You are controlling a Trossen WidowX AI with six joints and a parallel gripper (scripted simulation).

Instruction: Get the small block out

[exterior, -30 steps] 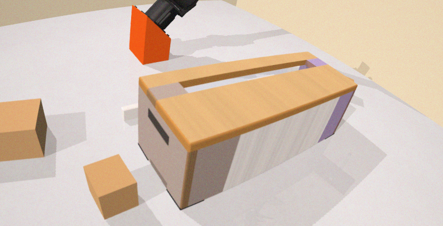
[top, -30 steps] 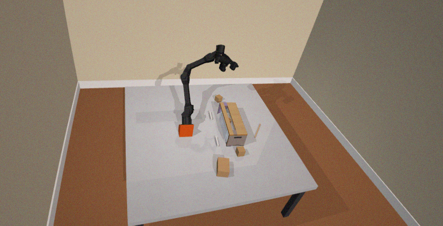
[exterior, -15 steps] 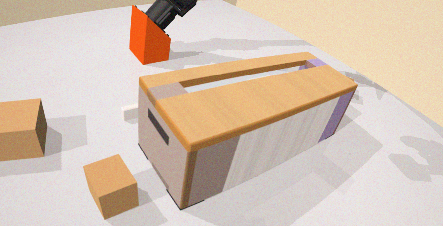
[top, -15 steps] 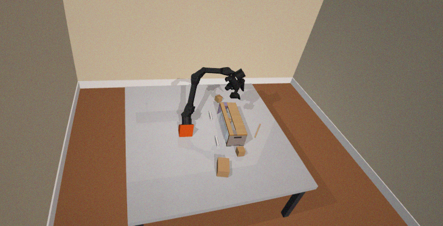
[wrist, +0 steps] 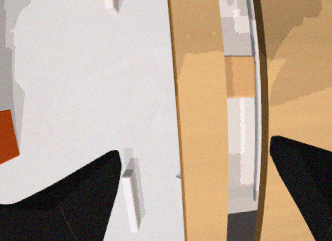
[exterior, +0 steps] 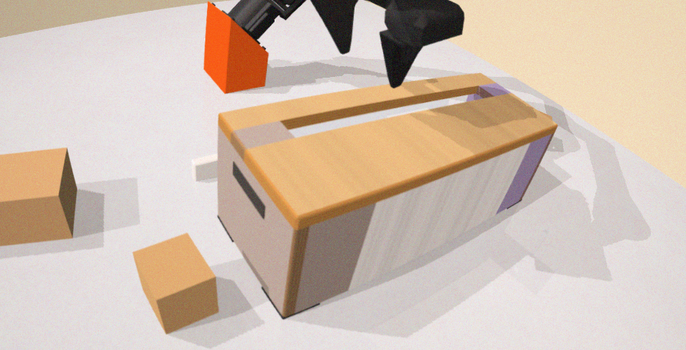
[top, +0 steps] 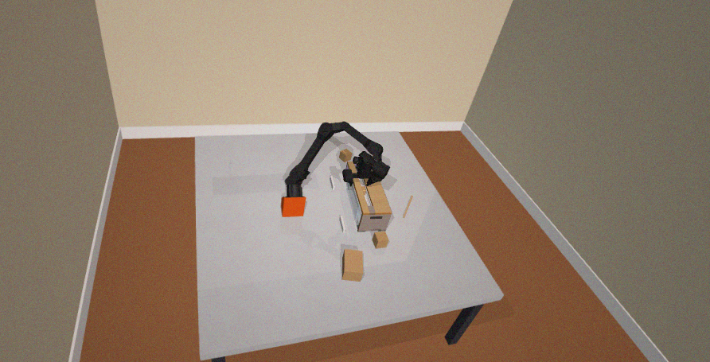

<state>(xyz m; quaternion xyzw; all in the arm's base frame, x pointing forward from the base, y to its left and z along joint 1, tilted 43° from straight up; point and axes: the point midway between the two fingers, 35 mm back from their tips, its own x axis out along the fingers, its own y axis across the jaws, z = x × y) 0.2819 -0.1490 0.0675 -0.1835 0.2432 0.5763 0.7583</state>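
Right now my gripper tip is 70 mm above the small tan block, 50 mm short of it and 30 mm to the right of it. Round my gripper tip: box 90 mm below, 30 mm ahead, 20 mm to the left; then thin stick 300 mm ahead, 150 mm below, 70 mm to the right; then larger tan block 350 mm to the right, 170 mm behind, 130 mm below.
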